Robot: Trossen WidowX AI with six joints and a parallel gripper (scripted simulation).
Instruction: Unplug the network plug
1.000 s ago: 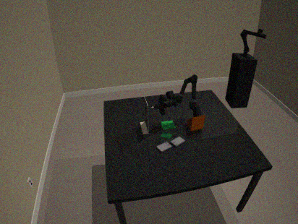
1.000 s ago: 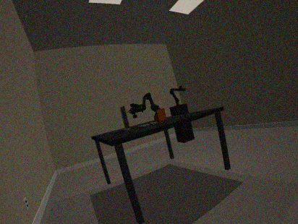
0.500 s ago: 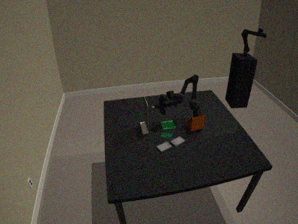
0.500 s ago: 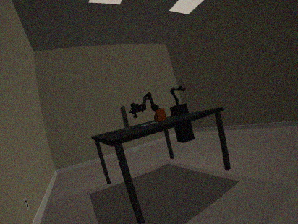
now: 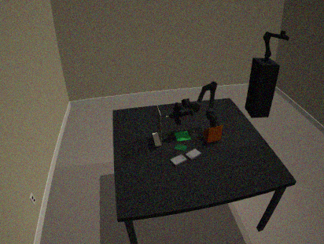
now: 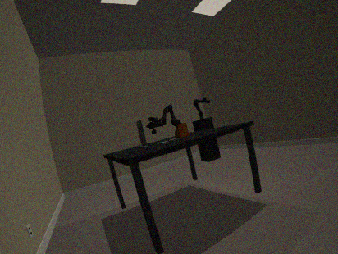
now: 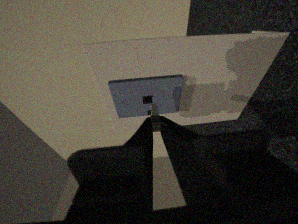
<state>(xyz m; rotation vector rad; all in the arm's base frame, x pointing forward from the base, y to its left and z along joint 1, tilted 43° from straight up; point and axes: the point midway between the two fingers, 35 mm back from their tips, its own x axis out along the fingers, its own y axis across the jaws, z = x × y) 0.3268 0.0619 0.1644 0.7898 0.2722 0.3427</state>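
The green marked square is 12 cm behind my gripper tip and 21 cm below it. Also, from my gripper tip: upright panel (9 cm ahead, 3 cm to the left, 8 cm below).
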